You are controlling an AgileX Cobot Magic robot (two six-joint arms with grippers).
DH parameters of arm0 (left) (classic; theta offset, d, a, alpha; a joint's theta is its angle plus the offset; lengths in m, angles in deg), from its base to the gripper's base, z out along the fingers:
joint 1: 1.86 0.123 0 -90
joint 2: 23.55 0 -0.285 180
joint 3: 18.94 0 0.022 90
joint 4: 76.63 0.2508 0 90
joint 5: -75.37 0 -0.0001 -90
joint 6: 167.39 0.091 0 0
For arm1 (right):
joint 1: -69.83 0.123 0 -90
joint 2: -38.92 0 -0.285 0
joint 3: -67.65 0 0.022 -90
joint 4: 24.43 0.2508 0 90
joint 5: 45.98 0 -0.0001 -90
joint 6: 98.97 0.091 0 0
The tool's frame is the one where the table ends.
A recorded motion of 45 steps. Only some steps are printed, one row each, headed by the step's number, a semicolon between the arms.
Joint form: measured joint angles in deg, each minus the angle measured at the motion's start. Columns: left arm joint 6, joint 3, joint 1, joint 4, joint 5, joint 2; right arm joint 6, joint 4, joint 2, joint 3, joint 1, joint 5.
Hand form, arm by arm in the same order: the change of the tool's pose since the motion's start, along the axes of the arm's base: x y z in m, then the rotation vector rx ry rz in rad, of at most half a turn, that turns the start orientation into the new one. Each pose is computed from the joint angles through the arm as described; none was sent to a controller.
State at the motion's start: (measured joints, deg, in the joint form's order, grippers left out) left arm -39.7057 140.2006 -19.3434 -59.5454 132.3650 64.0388; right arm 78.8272 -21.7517 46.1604 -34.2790 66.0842 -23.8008
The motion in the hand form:
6: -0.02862 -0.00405 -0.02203 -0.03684 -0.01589 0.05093; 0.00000 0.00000 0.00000 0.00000 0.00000 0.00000
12: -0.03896 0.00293 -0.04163 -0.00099 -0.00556 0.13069; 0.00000 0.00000 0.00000 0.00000 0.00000 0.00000
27: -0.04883 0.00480 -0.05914 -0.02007 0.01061 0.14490; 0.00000 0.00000 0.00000 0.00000 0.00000 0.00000
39: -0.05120 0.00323 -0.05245 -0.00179 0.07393 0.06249; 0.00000 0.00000 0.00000 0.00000 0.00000 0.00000
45: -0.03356 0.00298 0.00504 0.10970 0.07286 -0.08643; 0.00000 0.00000 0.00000 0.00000 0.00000 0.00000
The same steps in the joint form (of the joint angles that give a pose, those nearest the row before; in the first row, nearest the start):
6: -8.21 -9.07 -3.10 1.02 -4.55 -4.26; 0.00 0.00 0.00 0.00 0.00 0.00
12: -15.86 -14.01 -3.46 5.07 -5.97 -4.41; 0.00 0.00 0.00 0.00 0.00 0.00
27: -17.74 -18.42 -3.46 4.70 -9.49 -4.64; 0.00 0.00 0.00 0.00 0.00 0.00
39: -9.71 -16.75 -3.46 1.43 -5.56 -5.08; 0.00 0.00 0.00 0.00 0.00 0.00
45: 2.92 -3.82 -3.46 3.37 7.35 -5.59; 0.00 0.00 0.00 0.00 0.00 0.00

